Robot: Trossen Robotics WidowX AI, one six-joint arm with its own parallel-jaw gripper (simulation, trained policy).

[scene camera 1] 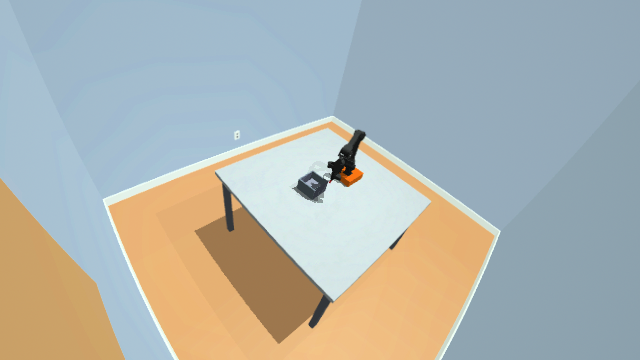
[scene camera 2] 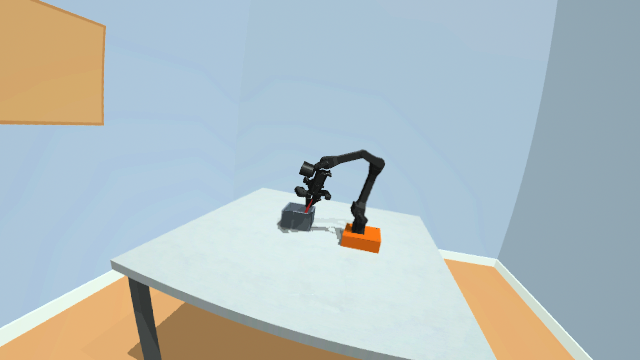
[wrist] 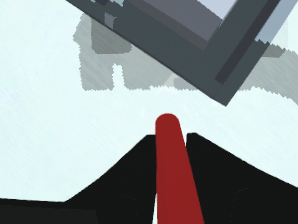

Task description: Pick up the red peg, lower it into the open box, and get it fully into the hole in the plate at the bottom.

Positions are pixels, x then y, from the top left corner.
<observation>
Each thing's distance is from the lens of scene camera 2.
grey box (scene camera 2: 289, 219): 1.27 m
</observation>
